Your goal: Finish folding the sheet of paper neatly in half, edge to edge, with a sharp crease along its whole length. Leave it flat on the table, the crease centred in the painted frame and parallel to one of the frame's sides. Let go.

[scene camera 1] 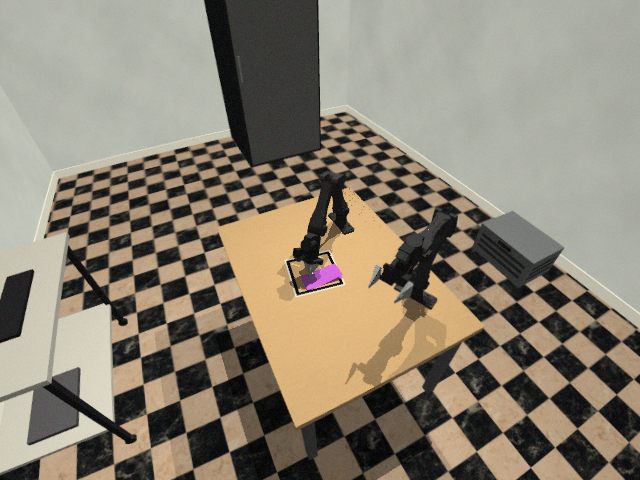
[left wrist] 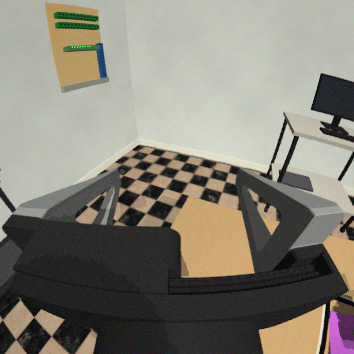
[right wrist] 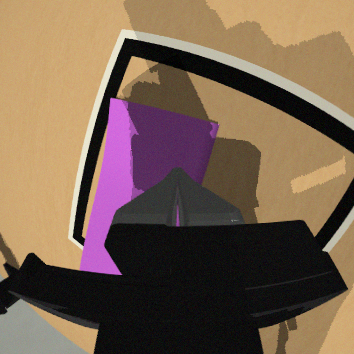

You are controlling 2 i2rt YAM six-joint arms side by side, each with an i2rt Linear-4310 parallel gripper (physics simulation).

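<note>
The magenta sheet of paper (scene camera 1: pixel 328 275) (left wrist: pixel 342 334) (right wrist: pixel 102 200) is folded over into a narrow strip. It lies off-centre in the black-and-white painted frame (scene camera 1: pixel 290 277) (right wrist: pixel 250 84). In scene camera 1 its right end looks slightly raised. My right gripper (scene camera 1: pixel 311 272) (right wrist: pixel 176 173) is shut and empty, tips down at the strip, near one long edge; whether the tips press on it is unclear. Its body hides part of the strip in the right wrist view. My left gripper (scene camera 1: pixel 383 293) (left wrist: pixel 177 174) is wide open and empty, raised away from the paper.
The wooden table (scene camera 1: pixel 330 356) carries both arms. A tall dark cabinet (scene camera 1: pixel 279 77) stands behind it, a grey drawer unit (scene camera 1: pixel 522 242) at the right. A white desk (scene camera 1: pixel 31 304) stands at the left. The arms cast shadows over the table and frame.
</note>
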